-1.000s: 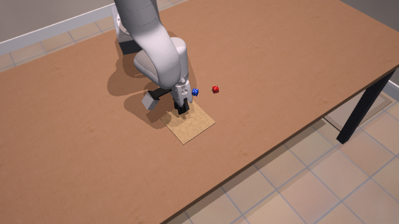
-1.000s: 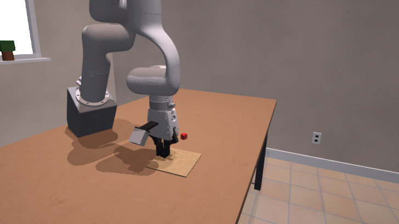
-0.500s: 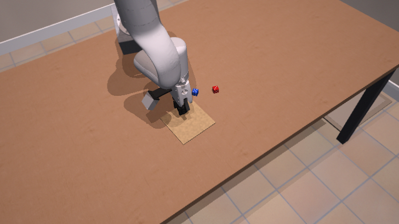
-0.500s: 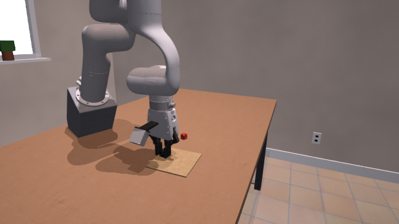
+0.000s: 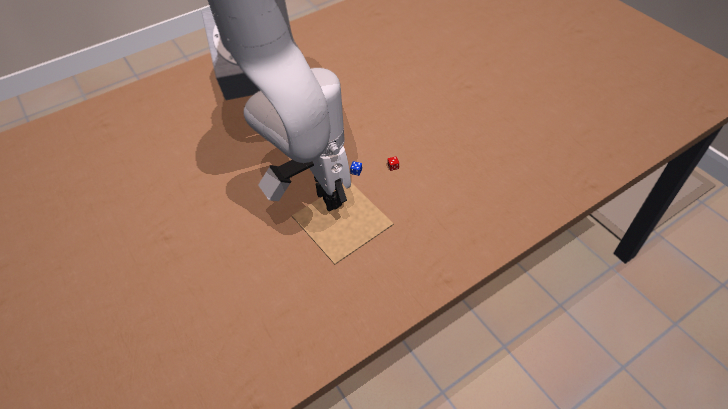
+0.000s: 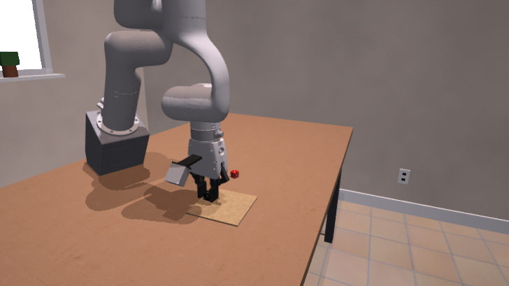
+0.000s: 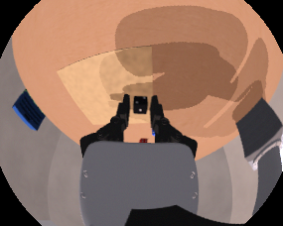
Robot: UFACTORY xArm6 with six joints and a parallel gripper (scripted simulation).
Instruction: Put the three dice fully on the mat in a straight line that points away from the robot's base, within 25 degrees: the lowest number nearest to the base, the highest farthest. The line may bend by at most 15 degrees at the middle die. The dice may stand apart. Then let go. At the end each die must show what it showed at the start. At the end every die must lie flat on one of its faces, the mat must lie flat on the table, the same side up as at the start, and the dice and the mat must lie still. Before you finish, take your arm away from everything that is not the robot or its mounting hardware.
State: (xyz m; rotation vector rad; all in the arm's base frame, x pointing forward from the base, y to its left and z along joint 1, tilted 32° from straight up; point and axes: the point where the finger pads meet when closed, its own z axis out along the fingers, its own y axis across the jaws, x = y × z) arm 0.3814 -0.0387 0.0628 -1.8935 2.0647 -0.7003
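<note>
Now: hand 1 cm above the black die. Round my hand: red die 16 cm to the left, 2 cm below, 1 cm ahead; then tan mat 5 cm ahead, 2 cm below, 1 cm to the right; then blue die 9 cm to the left, 3 cm behind, 2 cm below.
</note>
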